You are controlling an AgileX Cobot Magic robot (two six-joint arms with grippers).
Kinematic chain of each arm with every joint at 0, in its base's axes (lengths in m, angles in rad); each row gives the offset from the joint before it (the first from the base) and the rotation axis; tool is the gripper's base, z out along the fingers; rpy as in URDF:
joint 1: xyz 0 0 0.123 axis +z
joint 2: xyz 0 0 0 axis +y
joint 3: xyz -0.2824 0 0.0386 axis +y
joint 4: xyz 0.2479 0 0.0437 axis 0.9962 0 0.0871
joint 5: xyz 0 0 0 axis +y
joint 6: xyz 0.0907 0 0.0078 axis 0.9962 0 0.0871
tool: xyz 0 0 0 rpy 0 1.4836 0
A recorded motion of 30 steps. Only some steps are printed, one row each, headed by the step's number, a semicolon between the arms.
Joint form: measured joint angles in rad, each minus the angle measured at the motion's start. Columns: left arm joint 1, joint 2, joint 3, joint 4, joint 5, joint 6; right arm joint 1, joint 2, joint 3, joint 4, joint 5, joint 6.
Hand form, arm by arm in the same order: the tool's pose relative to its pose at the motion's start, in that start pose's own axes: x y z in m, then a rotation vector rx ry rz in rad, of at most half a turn. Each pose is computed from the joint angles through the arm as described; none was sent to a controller.
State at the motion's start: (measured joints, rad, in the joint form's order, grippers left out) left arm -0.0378 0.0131 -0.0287 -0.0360 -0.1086 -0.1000; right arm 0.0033 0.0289 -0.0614 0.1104 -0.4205 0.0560
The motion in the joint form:
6: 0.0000 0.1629 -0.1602 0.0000 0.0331 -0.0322; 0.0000 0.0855 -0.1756 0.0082 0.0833 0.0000
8: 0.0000 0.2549 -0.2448 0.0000 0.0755 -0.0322; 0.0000 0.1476 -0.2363 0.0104 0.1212 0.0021
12: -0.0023 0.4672 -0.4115 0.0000 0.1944 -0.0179; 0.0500 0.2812 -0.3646 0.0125 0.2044 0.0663
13: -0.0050 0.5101 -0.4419 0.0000 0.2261 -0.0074; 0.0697 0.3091 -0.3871 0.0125 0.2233 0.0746
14: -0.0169 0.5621 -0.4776 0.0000 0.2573 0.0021; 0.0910 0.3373 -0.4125 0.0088 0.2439 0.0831
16: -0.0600 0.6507 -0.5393 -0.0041 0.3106 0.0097; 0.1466 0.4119 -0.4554 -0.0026 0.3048 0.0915
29: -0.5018 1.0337 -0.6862 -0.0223 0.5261 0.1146; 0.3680 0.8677 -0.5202 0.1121 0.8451 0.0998
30: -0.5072 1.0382 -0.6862 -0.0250 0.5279 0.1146; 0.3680 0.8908 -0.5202 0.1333 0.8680 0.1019
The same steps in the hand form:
6: -0.0376 -0.0053 0.0197 -0.0042 0.0355 -0.0322; -0.0395 0.0078 0.0229 -0.0069 -0.0058 0.0114
8: -0.0531 -0.0076 0.0335 -0.0103 0.0850 -0.0322; -0.0475 0.0100 0.0357 -0.0040 0.0334 0.0154
12: -0.0720 -0.0110 0.0703 -0.0269 0.2487 -0.0180; -0.0603 0.0176 0.0648 -0.0379 0.1312 0.1041
13: -0.0730 -0.0116 0.0781 -0.0280 0.2931 -0.0077; -0.0608 0.0199 0.0707 -0.0521 0.1594 0.1204
14: -0.0739 -0.0134 0.0879 -0.0200 0.3420 0.0013; -0.0618 0.0226 0.0768 -0.0691 0.1871 0.1337
16: -0.0739 -0.0202 0.1049 0.0158 0.4275 0.0052; -0.0552 0.0296 0.0907 -0.1106 0.2898 0.1478
29: -0.0162 -0.1082 0.1400 0.4545 0.9003 0.1960; 0.0634 0.0706 0.1026 -0.1937 1.2666 0.1803
30: -0.0150 -0.1094 0.1398 0.4592 0.9072 0.1960; 0.0692 0.0717 0.1011 -0.1812 1.3147 0.1951

